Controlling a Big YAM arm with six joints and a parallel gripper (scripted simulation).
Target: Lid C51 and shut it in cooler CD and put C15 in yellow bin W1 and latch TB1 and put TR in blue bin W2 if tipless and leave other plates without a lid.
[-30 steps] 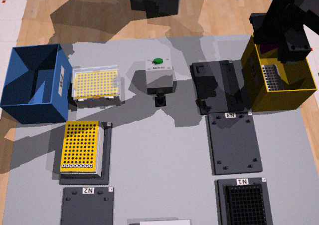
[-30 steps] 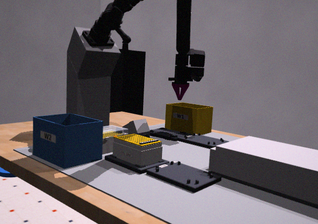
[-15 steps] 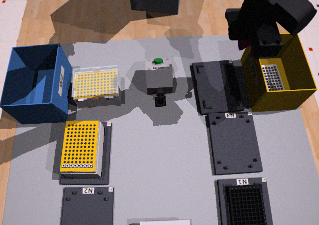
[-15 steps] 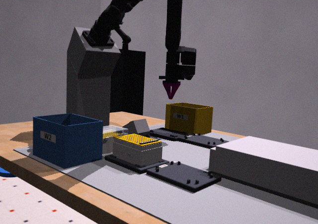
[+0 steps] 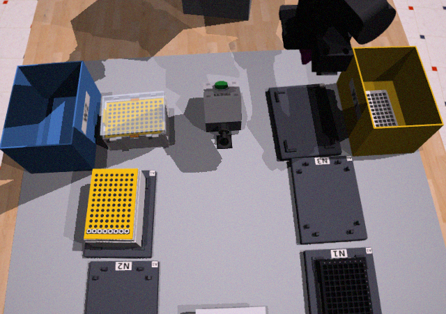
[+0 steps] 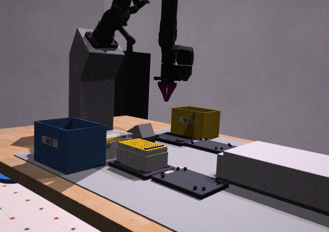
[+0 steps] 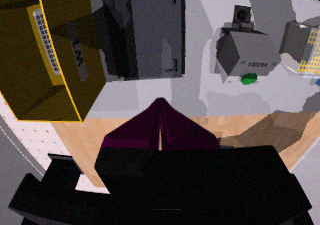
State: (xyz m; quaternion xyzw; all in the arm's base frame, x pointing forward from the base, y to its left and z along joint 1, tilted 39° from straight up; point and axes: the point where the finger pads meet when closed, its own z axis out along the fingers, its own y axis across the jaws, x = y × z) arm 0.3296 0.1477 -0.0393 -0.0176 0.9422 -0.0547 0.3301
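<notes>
My gripper is now 14 cm to the left of the green DONE key, 10 cm above it and 2 cm past it. Round my hand: white plate: 17 cm to the left, 16 cm below, 3 cm ahead; then lid park LP: 16 cm below, 3 cm ahead, 2 cm to the left; then yellow bin W1: 18 cm to the left, 13 cm below, 2 cm ahead.
</notes>
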